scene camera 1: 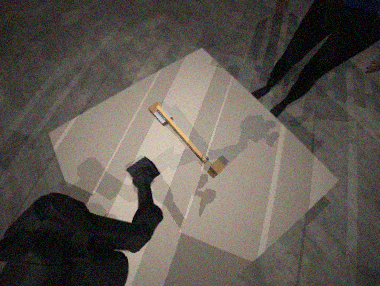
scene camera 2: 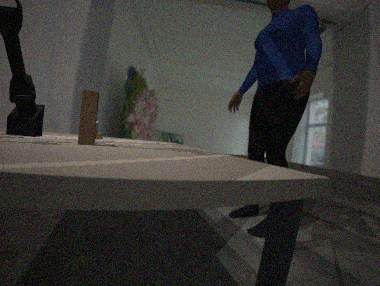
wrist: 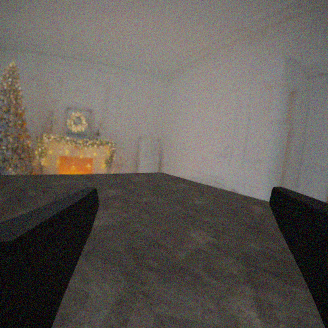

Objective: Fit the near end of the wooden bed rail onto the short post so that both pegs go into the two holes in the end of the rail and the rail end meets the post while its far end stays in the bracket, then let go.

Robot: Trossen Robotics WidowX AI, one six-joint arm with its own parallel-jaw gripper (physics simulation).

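Where they show: gripper, fingertip midpoint: [wrist: 185,196]; arm's base at its link origin: [scene camera 1: 144,171] [scene camera 2: 27,112].
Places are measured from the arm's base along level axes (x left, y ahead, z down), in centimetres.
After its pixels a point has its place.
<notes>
The wooden bed rail [scene camera 1: 182,134] {x 2.3, y 28.4, z 2.1 cm} runs diagonally across the table. Its far end is at the grey bracket [scene camera 1: 159,116] {x 23.5, y 27.5, z 6.5 cm} on a wooden block; its exact seating is unclear. Its near end is close to the short post [scene camera 1: 216,168] {x -24.6, y 25.6, z -7.9 cm} [scene camera 2: 89,117] {x -27.0, y 27.1, z 0.9 cm}, with a small gap showing. The post stands upright. The pegs and holes are too small to make out. My gripper [wrist: 185,196] {x -31.6, y -21.3, z -61.5 cm} is open and empty in the wrist view, pointing away over the floor, not at the rail. In scene camera 1 my arm is a dark mass at the lower left, and the fingers cannot be made out.
My arm's base [scene camera 1: 143,169] {x -3.1, y 1.9, z -12.0 cm} [scene camera 2: 25,120] {x -3.3, y 0.5, z 3.7 cm} stands on the pale table [scene camera 1: 240,220] {x -51.2, y 18.5, z 10.1 cm} [scene camera 2: 200,170] {x -66.0, y 46.8, z 10.1 cm}, to one side of the rail. A person [scene camera 1: 305,55] [scene camera 2: 285,65] in a blue top stands beyond the table edge. Arm shadows fall around the post.
</notes>
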